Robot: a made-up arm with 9 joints. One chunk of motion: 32 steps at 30 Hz.
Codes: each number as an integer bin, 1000 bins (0 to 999) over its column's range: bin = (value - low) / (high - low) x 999, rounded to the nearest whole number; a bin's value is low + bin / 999 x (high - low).
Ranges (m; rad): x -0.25..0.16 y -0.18..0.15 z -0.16..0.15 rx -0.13..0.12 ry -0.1..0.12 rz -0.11..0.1
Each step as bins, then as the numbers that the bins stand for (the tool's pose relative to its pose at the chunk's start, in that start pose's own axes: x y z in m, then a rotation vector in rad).
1 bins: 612 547 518 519 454 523
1 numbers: 0.0012 0.0007 0.0007 -0.0001 0.0000 -0.0001
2 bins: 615 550 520 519 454 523
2 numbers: 0.0024 0.0017 0.0014 -0.0001 0.0000 -0.0001
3 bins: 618 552 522 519 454 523
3 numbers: 0.0036 0.0023 0.0020 -0.0001 0.0000 -0.0001
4 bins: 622 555 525 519 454 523
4 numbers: 0.0053 0.0033 0.0029 -0.0001 0.0000 -0.0001
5 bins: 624 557 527 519 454 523
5 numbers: 0.0061 0.0040 0.0035 -0.0001 0.0000 -0.0001
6 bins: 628 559 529 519 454 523
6 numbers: 0.0077 0.0047 0.0042 -0.0001 0.0000 -0.0001
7 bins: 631 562 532 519 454 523
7 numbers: 0.0090 0.0056 0.0051 -0.0001 0.0000 -0.0001
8 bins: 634 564 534 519 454 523
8 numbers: 0.0102 0.0063 0.0057 -0.0001 0.0000 -0.0001
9 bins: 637 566 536 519 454 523
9 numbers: 0.0114 0.0070 0.0063 -0.0001 0.0000 -0.0001
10 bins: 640 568 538 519 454 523
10 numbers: 0.0127 0.0076 0.0069 -0.0001 0.0000 -0.0001
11 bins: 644 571 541 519 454 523
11 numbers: 0.0143 0.0086 0.0079 -0.0001 0.0000 -0.0001
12 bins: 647 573 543 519 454 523
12 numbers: 0.0155 0.0093 0.0085 -0.0001 0.0000 -0.0001
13 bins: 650 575 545 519 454 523
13 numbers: 0.0168 0.0099 0.0091 -0.0001 0.0000 -0.0001
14 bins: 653 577 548 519 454 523
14 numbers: 0.0180 0.0106 0.0101 -0.0001 0.0000 -0.0001
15 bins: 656 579 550 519 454 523
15 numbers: 0.0192 0.0113 0.0107 -0.0001 0.0000 -0.0001
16 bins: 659 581 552 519 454 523
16 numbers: 0.0205 0.0119 0.0113 -0.0001 0.0000 -0.0001
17 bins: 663 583 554 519 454 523
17 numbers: 0.0221 0.0126 0.0119 -0.0001 0.0000 -0.0001
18 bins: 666 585 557 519 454 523
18 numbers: 0.0233 0.0132 0.0128 -0.0001 0.0000 -0.0001
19 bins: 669 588 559 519 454 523
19 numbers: 0.0246 0.0142 0.0135 -0.0001 0.0000 -0.0001
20 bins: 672 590 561 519 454 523
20 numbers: 0.0258 0.0149 0.0141 -0.0001 0.0000 -0.0001
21 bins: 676 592 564 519 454 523
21 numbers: 0.0274 0.0156 0.0150 -0.0001 0.0000 -0.0001
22 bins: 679 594 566 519 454 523
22 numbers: 0.0287 0.0162 0.0156 -0.0001 0.0000 -0.0001
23 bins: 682 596 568 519 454 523
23 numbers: 0.0299 0.0169 0.0163 -0.0001 0.0000 -0.0001
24 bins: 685 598 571 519 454 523
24 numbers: 0.0311 0.0175 0.0172 -0.0001 0.0000 -0.0001
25 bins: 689 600 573 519 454 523
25 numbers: 0.0328 0.0182 0.0178 -0.0001 0.0000 -0.0001
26 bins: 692 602 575 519 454 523
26 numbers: 0.0340 0.0189 0.0184 -0.0001 0.0000 -0.0001
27 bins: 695 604 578 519 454 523
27 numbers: 0.0352 0.0195 0.0194 -0.0001 0.0000 -0.0001
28 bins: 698 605 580 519 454 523
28 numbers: 0.0365 0.0198 0.0200 -0.0001 0.0000 -0.0001
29 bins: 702 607 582 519 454 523
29 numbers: 0.0381 0.0205 0.0206 -0.0001 0.0000 -0.0001
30 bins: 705 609 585 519 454 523
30 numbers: 0.0393 0.0212 0.0215 -0.0001 0.0000 -0.0001
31 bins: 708 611 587 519 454 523
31 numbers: 0.0406 0.0218 0.0222 -0.0001 0.0000 -0.0001
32 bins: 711 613 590 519 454 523
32 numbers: 0.0418 0.0225 0.0231 -0.0001 0.0000 -0.0001
